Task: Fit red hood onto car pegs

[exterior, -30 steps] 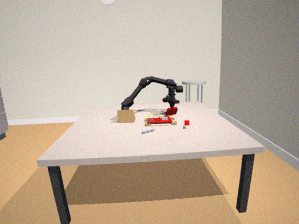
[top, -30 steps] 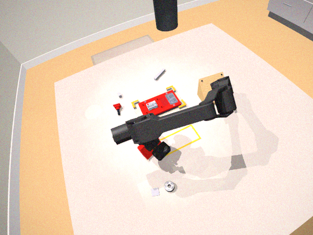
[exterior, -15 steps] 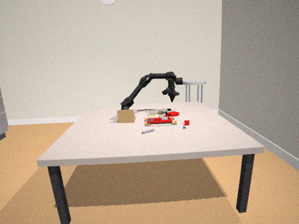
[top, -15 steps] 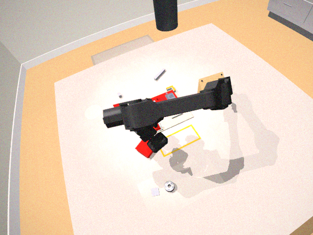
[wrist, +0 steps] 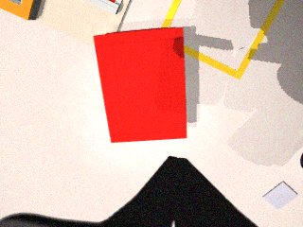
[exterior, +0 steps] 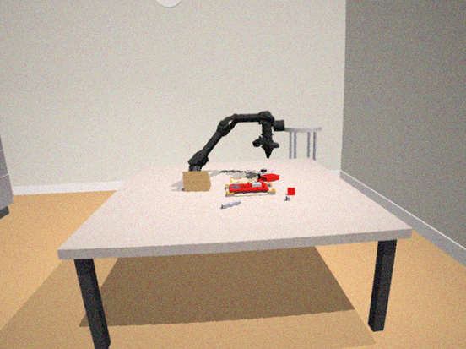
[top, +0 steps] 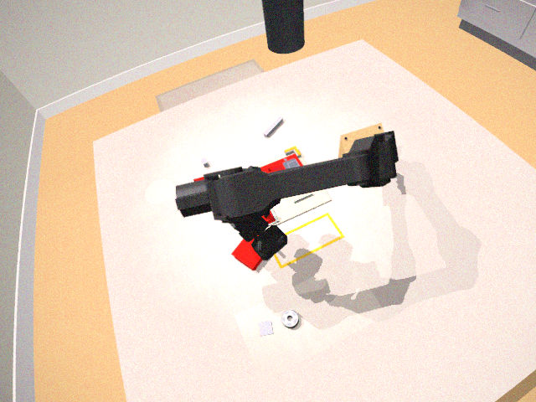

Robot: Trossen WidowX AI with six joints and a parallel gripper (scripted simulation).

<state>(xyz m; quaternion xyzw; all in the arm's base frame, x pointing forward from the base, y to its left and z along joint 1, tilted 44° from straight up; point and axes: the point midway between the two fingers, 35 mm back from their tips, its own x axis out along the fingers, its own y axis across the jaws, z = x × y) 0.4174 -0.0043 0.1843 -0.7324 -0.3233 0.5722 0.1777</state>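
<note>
My gripper tip is now 11 cm above the red hood and 3 cm to the left of it. Also, from my gripper tip: grey bar: 42 cm to the right, 24 cm behind, 12 cm below.
</note>
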